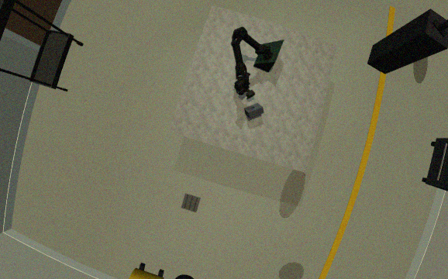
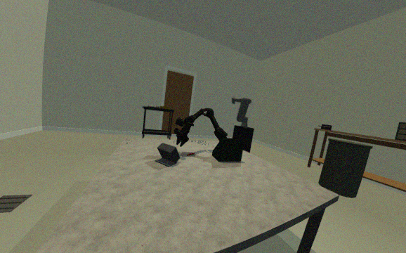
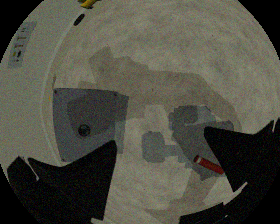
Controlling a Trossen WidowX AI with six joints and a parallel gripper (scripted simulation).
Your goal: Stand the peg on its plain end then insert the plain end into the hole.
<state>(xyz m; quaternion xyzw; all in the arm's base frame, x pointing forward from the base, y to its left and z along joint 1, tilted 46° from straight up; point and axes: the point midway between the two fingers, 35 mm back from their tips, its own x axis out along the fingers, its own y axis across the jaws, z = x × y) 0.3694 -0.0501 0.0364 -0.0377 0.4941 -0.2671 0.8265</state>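
My gripper tip is 100 mm past the red peg, 20 mm to the left of it and 80 mm above it. Also, from my gripper tip: sloped grey panel 80 mm ahead, 120 mm to the left, 20 mm below.
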